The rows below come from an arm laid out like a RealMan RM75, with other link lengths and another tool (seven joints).
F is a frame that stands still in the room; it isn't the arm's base.
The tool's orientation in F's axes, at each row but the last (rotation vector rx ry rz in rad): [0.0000, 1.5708, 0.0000]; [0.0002, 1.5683, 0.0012]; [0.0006, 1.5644, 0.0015]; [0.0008, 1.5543, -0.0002]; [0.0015, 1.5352, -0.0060]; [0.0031, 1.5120, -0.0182]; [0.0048, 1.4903, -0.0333]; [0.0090, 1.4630, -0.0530]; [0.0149, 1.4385, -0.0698]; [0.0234, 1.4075, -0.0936]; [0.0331, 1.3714, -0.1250]
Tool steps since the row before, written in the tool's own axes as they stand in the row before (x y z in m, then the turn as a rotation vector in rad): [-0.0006, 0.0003, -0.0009, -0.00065, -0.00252, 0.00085]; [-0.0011, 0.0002, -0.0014, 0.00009, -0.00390, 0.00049]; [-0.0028, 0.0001, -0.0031, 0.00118, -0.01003, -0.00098]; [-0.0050, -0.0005, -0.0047, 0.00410, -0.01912, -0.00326]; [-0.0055, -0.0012, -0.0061, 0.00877, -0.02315, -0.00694]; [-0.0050, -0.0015, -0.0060, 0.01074, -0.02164, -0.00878]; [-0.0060, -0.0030, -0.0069, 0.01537, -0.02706, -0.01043]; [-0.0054, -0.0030, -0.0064, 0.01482, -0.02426, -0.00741]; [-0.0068, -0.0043, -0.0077, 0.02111, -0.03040, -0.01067]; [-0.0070, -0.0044, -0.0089, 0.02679, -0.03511, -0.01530]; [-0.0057, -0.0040, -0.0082, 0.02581, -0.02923, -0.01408]
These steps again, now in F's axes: [-0.0009, 0.0003, 0.0006, 0.00085, -0.00252, 0.00065]; [-0.0014, 0.0002, 0.0011, 0.00049, -0.00390, -0.00009]; [-0.0031, 0.0001, 0.0028, -0.00097, -0.01003, -0.00120]; [-0.0048, -0.0005, 0.0049, -0.00320, -0.01912, -0.00416]; [-0.0063, -0.0012, 0.0053, -0.00674, -0.02314, -0.00895]; [-0.0063, -0.0014, 0.0047, -0.00844, -0.02163, -0.01104]; [-0.0074, -0.0027, 0.0055, -0.00985, -0.02710, -0.01569]; [-0.0071, -0.0026, 0.0048, -0.00679, -0.02440, -0.01489]; [-0.0088, -0.0036, 0.0059, -0.00955, -0.03060, -0.02136]; [-0.0102, -0.0034, 0.0056, -0.01357, -0.03525, -0.02753]; [-0.0095, -0.0028, 0.0041, -0.01193, -0.02946, -0.02662]
